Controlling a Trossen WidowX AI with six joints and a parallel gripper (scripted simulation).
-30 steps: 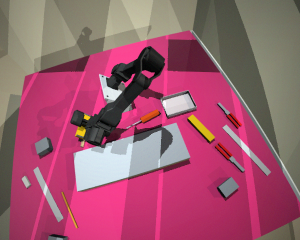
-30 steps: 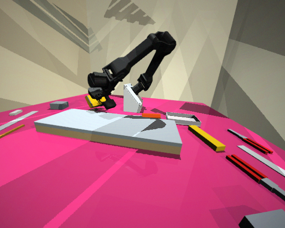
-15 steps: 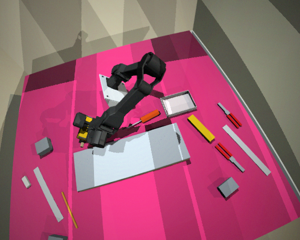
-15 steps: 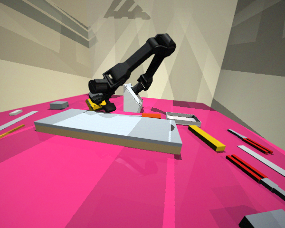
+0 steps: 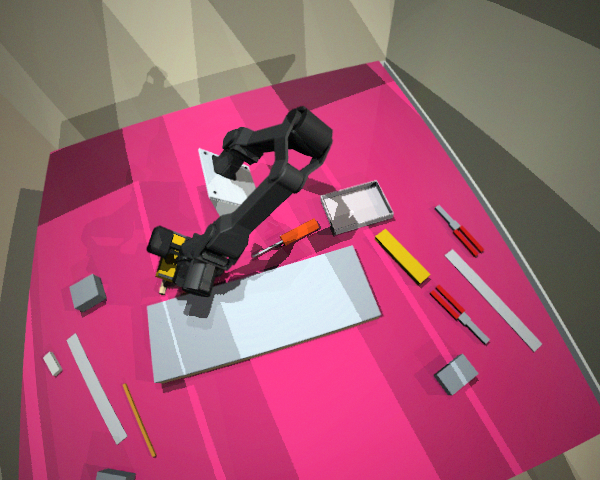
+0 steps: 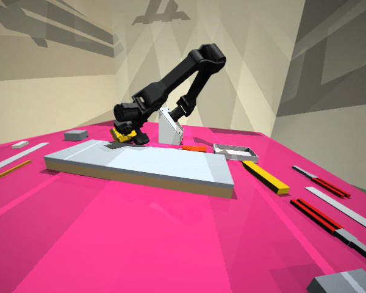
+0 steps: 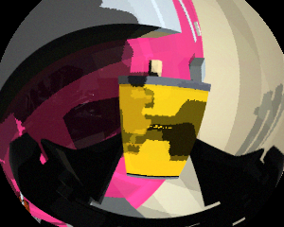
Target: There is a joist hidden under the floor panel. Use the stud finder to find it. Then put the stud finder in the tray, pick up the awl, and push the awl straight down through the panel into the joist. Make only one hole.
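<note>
My gripper tip is 2 cm past the yellow stud finder, 1 cm to the left of it and 2 cm above it. From my gripper tip the other things lie so: pencil (35 cm ahead, 15 cm to the right, 4 cm below); then white eraser (18 cm ahead, 37 cm to the right, 4 cm below); then awl (3 cm to the right, 4 cm below).
</note>
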